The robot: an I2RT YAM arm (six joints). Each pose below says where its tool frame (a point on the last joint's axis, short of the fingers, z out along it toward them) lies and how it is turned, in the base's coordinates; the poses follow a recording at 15 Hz.
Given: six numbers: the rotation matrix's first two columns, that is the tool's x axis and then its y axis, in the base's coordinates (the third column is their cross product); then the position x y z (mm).
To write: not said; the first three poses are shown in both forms.
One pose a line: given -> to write
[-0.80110 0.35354 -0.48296 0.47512 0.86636 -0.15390 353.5 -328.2 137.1] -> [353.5 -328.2 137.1 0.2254 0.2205 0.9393 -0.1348]
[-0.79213 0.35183 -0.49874 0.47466 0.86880 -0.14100 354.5 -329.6 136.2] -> [354.5 -329.6 136.2 0.2353 0.2204 0.9376 -0.1305]
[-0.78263 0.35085 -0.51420 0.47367 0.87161 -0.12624 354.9 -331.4 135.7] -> [354.9 -331.4 135.7 0.2453 0.2203 0.9358 -0.1252]
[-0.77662 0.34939 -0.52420 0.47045 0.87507 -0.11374 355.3 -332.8 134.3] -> [355.3 -332.8 134.3 0.2522 0.2192 0.9348 -0.1200]
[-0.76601 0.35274 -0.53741 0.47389 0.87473 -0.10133 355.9 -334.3 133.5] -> [355.9 -334.3 133.5 0.2605 0.2216 0.9325 -0.1163]
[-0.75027 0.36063 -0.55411 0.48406 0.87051 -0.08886 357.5 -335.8 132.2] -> [357.5 -335.8 132.2 0.2704 0.2274 0.9285 -0.1141]
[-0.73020 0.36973 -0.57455 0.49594 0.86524 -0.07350 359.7 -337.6 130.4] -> [359.7 -337.6 130.4 0.2828 0.2344 0.9234 -0.1116]
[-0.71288 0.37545 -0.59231 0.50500 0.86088 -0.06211 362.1 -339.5 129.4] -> [362.1 -339.5 129.4 0.2936 0.2396 0.9188 -0.1103]
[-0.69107 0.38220 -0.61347 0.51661 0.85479 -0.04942 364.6 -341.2 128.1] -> [364.6 -341.2 128.1 0.3064 0.2461 0.9130 -0.1097]
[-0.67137 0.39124 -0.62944 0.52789 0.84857 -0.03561 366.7 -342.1 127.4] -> [366.7 -342.1 127.4 0.3166 0.2531 0.9078 -0.1079]
